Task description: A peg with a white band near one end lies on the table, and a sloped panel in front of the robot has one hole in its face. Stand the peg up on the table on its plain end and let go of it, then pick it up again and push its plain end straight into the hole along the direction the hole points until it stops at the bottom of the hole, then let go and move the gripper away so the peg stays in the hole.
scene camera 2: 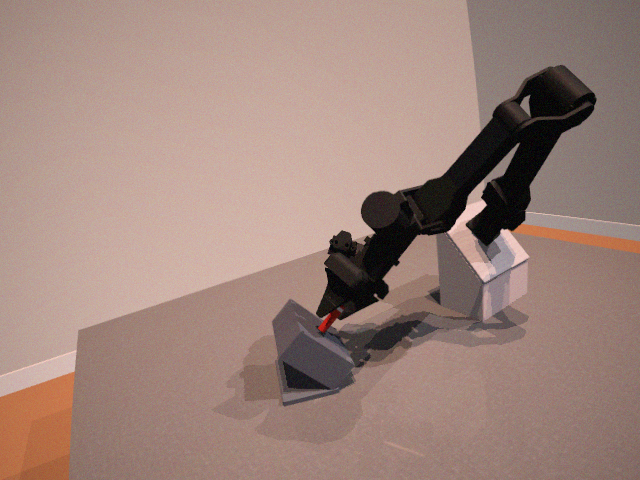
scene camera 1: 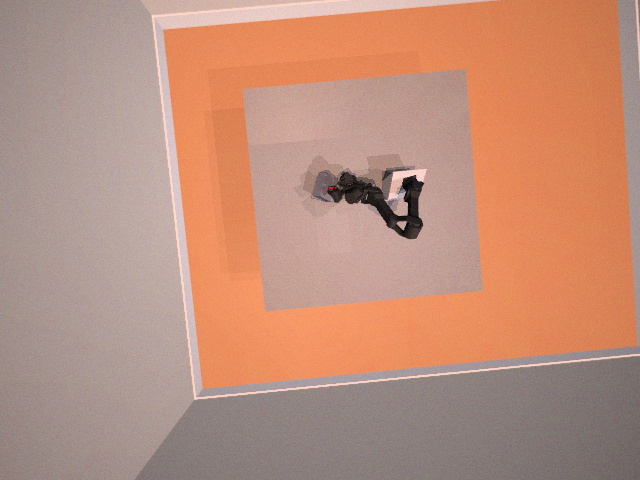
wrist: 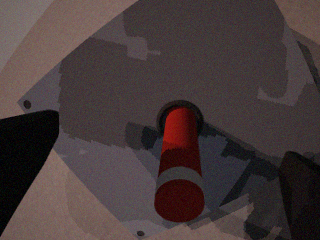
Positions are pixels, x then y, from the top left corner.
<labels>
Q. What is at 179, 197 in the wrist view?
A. A red peg.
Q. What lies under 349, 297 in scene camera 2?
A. The gripper.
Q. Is the gripper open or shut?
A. Open.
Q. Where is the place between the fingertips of the gripper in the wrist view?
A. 172, 143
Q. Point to a panel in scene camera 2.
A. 324, 358
</labels>
